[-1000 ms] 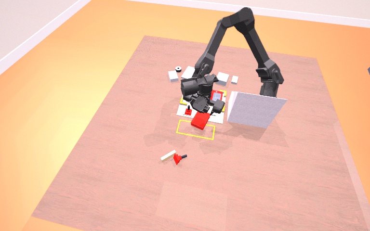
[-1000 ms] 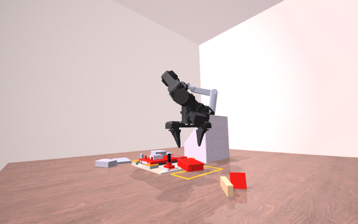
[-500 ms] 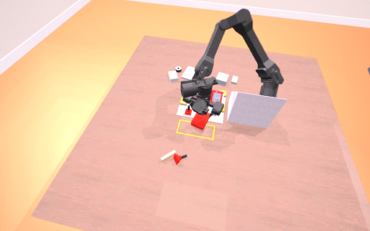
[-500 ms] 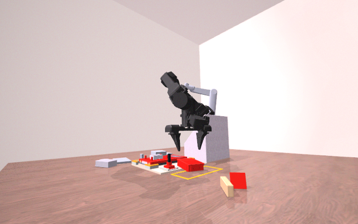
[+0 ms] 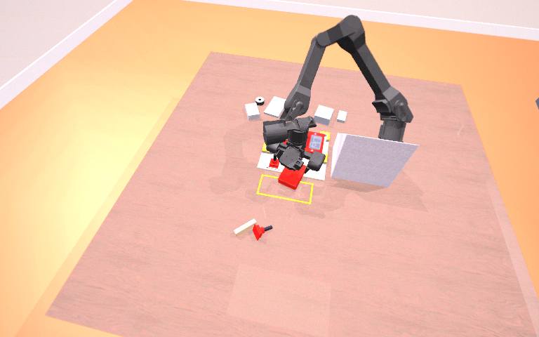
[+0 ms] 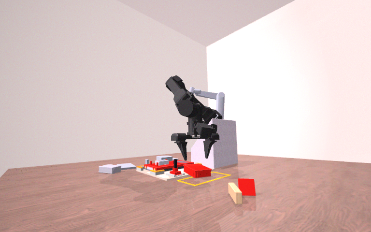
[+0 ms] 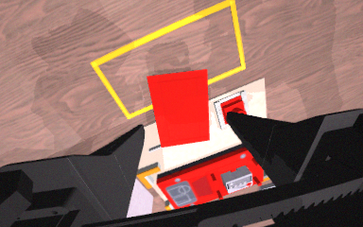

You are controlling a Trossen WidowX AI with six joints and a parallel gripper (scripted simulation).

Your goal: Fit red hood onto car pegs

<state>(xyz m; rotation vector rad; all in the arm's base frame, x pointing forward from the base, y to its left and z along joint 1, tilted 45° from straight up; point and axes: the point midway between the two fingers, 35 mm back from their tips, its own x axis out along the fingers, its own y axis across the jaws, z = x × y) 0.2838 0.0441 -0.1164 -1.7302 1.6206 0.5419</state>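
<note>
Now: the red hood 4 cm below my gripper tip. Also, from my gripper tip: white jig 3 cm ahead, 13 cm to the right, 4 cm below; then wooden bar 8 cm ahead, 24 cm to the left, 4 cm below.
</note>
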